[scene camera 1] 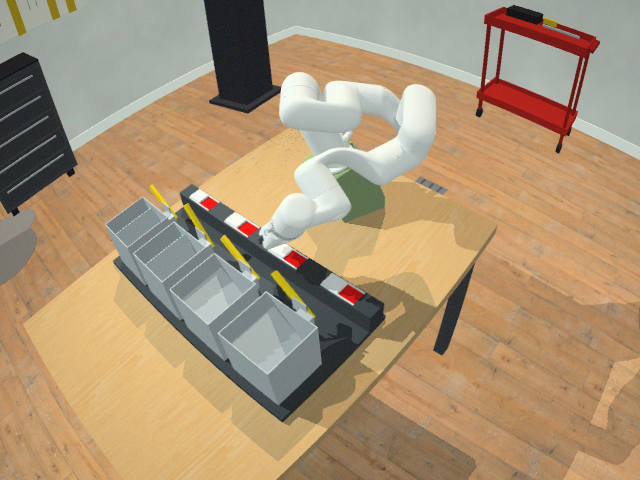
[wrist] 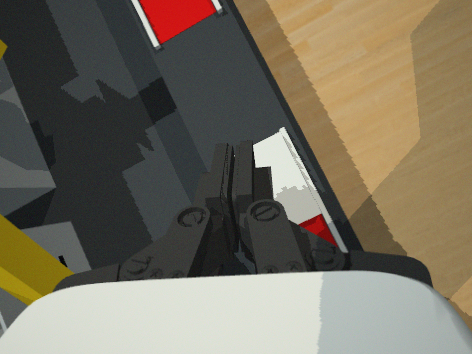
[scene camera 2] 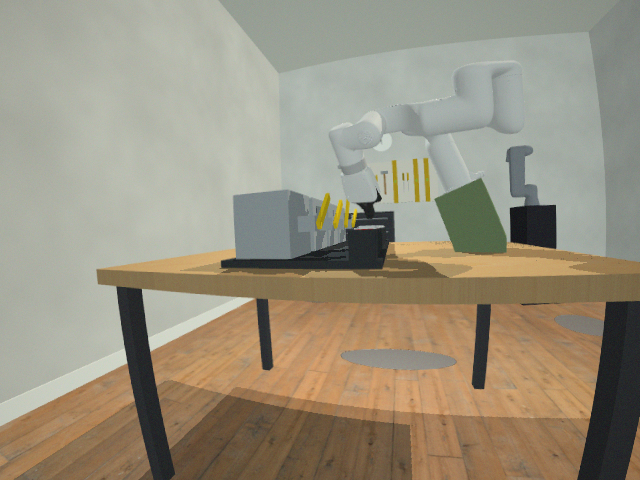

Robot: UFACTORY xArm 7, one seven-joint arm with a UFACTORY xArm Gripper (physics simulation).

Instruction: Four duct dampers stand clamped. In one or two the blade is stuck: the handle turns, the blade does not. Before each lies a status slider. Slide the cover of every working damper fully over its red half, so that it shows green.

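Places are measured from the arm's base along level axes (x left, y ahead, z down), in metres.
Where they show: gripper, fingertip midpoint: [wrist: 239, 169] [scene camera 2: 371, 216]; arm's base at its link origin: [scene camera 2: 460, 191].
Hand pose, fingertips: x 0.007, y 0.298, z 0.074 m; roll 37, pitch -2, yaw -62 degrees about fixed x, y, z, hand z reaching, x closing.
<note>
Things, the pixels of their centre, and the offset from my fingertips. "pt": a spot on its surface instead.
- third slider's white cover at the middle of its body: [wrist: 267, 188] [scene camera 1: 280, 249] dx +0.014, dy -0.005, dz +0.033 m
- second slider's red half at a spot on its surface: [wrist: 175, 17] pt dx -0.106, dy -0.014, dz +0.037 m
Four grey box dampers [scene camera 1: 299, 361] [scene camera 2: 262, 224] stand in a row, each with a yellow handle [scene camera 1: 292, 292] [scene camera 2: 323, 210]. Before them a dark rail carries four sliders. The white covers of the first [scene camera 1: 197, 196], second [scene camera 1: 236, 220], third [scene camera 1: 280, 252] and fourth [scene camera 1: 334, 282], counted from the far left, leave red halves showing. My gripper [scene camera 1: 262, 241] [scene camera 2: 369, 215] [wrist: 239, 169] is shut and empty, low over the rail between the second and third sliders. In the wrist view its fingers partly hide the third slider's white cover [wrist: 287, 175] and red half [wrist: 319, 229].
The dark rail [scene camera 1: 312, 272] [scene camera 2: 365, 248] [wrist: 210, 75] stands along the base plate. The second slider's red half [wrist: 175, 17] lies at the top of the wrist view. The yellow handles rise beside the rail. The green arm base [scene camera 1: 361, 193] [scene camera 2: 470, 219] stands behind.
</note>
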